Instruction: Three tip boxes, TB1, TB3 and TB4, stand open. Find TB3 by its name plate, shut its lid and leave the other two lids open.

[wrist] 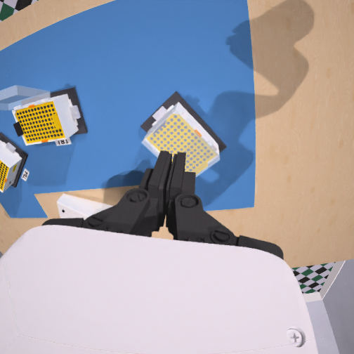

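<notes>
A tip box (181, 141) sits turned on the blue mat, right of centre. A clear lid lies down over its yellow tip rack, and no name plate of it shows. My gripper (172, 170) is shut and empty, its tips over the near edge of this box in the view. A second box (40, 122) at the left has its clear lid (19, 95) standing open; its upside-down name plate (62, 142) looks like TB1. A third box (9, 165) is cut off by the left edge; its small name plate (26, 175) looks like TB4, and its lid is out of view.
The blue mat (125, 55) lies on a wooden table (300, 165). A white piece with a small dark hole (75, 206) lies left of the gripper, partly behind it. Arm shadows fall at the upper right. Checkered floor (312, 277) shows past the table at the lower right.
</notes>
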